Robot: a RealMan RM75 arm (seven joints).
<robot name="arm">
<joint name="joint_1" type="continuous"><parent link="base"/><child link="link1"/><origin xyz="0 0 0.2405" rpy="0 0 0"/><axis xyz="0 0 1"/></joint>
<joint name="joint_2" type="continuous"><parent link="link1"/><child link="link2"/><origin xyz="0 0 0" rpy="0 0 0"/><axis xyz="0 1 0"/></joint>
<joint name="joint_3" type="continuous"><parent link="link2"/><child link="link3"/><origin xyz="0 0 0.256" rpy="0 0 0"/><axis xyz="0 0 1"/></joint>
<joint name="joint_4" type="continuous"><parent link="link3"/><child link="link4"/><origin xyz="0 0 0" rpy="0 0 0"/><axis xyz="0 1 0"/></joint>
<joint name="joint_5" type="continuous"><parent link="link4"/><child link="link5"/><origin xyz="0 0 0.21" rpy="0 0 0"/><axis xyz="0 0 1"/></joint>
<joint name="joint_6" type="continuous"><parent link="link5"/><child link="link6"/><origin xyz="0 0 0" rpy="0 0 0"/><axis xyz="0 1 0"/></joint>
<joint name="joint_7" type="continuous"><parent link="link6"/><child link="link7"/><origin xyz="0 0 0.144" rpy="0 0 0"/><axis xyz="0 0 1"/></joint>
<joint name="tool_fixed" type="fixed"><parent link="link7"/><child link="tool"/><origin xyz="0 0 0" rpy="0 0 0"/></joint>
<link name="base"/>
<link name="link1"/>
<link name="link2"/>
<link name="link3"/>
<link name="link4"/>
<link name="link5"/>
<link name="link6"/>
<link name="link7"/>
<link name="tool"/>
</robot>
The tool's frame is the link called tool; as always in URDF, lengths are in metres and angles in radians. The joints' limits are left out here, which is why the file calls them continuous.
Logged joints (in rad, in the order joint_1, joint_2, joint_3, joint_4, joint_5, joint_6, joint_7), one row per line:
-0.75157, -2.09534, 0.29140, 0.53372, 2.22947, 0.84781, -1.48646
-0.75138, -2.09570, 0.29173, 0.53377, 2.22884, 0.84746, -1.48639
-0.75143, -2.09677, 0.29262, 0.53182, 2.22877, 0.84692, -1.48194
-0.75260, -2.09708, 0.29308, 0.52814, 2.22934, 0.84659, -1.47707
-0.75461, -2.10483, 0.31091, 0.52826, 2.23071, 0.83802, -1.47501
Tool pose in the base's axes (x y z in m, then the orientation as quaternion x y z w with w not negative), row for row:
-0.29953, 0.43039, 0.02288, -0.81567, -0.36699, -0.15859, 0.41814
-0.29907, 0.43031, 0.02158, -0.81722, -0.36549, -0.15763, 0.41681
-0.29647, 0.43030, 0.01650, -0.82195, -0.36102, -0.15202, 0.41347
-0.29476, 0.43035, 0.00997, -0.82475, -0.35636, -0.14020, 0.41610
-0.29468, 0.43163, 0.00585, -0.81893, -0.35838, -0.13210, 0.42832
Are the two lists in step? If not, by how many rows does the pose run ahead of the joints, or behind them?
The pose runs 2 rows ahead of the joints: the pose in row i belongs to the joints in row i + 2.
